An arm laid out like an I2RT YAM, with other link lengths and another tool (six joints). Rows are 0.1 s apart.
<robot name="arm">
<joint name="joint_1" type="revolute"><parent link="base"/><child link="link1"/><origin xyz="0.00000 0.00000 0.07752" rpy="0.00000 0.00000 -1.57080"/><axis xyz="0 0 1"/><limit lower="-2.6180" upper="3.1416"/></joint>
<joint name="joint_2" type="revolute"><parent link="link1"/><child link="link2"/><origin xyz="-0.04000 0.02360 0.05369" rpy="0.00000 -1.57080 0.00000"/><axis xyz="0 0 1"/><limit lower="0.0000" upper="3.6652"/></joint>
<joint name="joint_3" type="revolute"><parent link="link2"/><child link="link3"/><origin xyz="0.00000 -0.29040 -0.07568" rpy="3.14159 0.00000 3.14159"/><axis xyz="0 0 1"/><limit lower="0.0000" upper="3.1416"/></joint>
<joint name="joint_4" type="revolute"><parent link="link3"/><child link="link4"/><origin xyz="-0.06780 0.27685 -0.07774" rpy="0.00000 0.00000 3.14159"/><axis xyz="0 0 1"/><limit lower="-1.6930" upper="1.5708"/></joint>
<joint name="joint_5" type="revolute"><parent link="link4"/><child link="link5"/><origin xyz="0.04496 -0.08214 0.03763" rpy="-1.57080 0.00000 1.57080"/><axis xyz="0 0 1"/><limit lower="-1.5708" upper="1.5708"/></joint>
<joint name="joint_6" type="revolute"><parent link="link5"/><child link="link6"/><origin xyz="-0.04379 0.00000 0.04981" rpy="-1.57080 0.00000 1.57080"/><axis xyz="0 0 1"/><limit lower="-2.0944" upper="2.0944"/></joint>
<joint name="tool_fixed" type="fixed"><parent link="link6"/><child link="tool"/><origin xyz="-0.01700 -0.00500 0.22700" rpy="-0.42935 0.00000 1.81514"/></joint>
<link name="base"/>
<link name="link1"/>
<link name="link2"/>
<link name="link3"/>
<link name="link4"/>
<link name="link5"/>
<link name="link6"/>
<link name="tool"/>
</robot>
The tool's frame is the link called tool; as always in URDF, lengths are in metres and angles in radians.
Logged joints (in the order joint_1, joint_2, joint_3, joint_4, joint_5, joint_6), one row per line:
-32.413, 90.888, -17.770, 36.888, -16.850, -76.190
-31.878, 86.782, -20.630, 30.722, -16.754, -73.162
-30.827, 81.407, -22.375, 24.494, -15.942, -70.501
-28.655, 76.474, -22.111, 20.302, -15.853, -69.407
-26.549, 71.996, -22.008, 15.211, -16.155, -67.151
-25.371, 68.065, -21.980, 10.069, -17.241, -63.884
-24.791, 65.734, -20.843, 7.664, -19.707, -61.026
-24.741, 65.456, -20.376, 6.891, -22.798, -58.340
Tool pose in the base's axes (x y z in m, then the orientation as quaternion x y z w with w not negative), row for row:
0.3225, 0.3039, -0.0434, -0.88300, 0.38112, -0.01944, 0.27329
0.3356, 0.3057, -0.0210, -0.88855, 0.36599, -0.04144, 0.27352
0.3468, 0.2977, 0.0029, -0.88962, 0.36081, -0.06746, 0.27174
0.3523, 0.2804, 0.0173, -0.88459, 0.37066, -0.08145, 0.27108
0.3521, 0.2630, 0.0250, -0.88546, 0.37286, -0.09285, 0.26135
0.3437, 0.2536, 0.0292, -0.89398, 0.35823, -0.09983, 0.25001
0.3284, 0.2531, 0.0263, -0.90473, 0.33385, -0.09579, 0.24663
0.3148, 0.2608, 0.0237, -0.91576, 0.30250, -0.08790, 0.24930
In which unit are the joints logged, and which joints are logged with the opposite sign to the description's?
The joints are logged in degrees. Opposite sign: joint_1, joint_3, joint_6.
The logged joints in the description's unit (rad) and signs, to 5 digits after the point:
0.56571, 1.58629, 0.31015, 0.64382, -0.29409, 1.32977
0.55638, 1.51463, 0.36006, 0.53620, -0.29241, 1.27692
0.53803, 1.42082, 0.39052, 0.42750, -0.27824, 1.23047
0.50012, 1.33472, 0.38591, 0.35434, -0.27669, 1.21138
0.46337, 1.25657, 0.38411, 0.26548, -0.28196, 1.17201
0.44281, 1.18796, 0.38362, 0.17574, -0.30091, 1.11499
0.43268, 1.14727, 0.36378, 0.13376, -0.34395, 1.06510
0.43181, 1.14242, 0.35563, 0.12027, -0.39790, 1.01823

